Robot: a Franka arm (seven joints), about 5 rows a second.
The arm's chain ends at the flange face. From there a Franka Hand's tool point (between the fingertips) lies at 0.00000 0.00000 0.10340 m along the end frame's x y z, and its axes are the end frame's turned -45 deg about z.
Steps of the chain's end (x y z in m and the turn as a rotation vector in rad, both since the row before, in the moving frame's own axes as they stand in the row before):
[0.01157 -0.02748 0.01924 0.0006 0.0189 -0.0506]
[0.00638 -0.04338 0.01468 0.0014 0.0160 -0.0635]
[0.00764 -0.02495 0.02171 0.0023 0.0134 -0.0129]
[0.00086 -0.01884 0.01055 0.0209 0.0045 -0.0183]
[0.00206 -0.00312 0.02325 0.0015 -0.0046 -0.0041]
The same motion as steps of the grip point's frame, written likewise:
[0.02907 -0.00995 0.01922 -0.0129 0.0138 -0.0506]
[0.03649 -0.02514 0.01467 -0.0103 0.0123 -0.0635]
[0.02420 -0.01144 0.02170 -0.0078 0.0111 -0.0129]
[0.01578 -0.01393 0.01053 0.0116 0.0180 -0.0183]
[0.00344 -0.00120 0.02325 0.0043 -0.0022 -0.0041]

